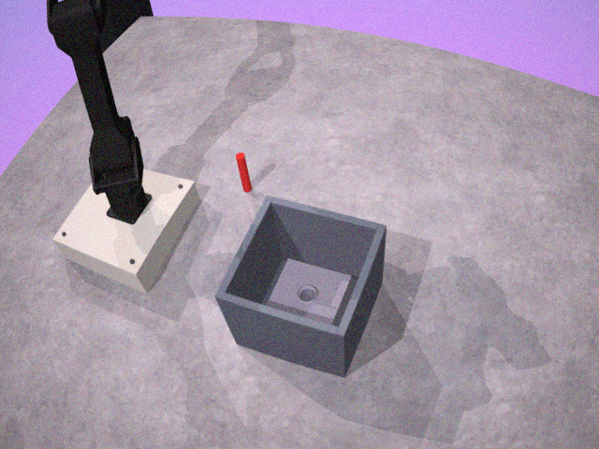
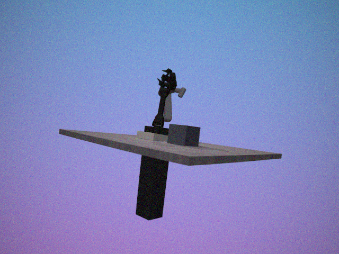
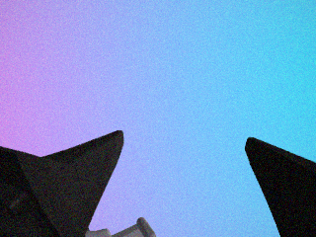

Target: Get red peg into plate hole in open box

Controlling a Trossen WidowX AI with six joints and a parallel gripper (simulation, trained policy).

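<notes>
Right now my gripper tip is 47 cm short of the red peg, 13 cm to the left of it and 58 cm above it. From my gripper tip the other things lie so: plate: 65 cm ahead, 31 cm to the right, 58 cm below.
</notes>
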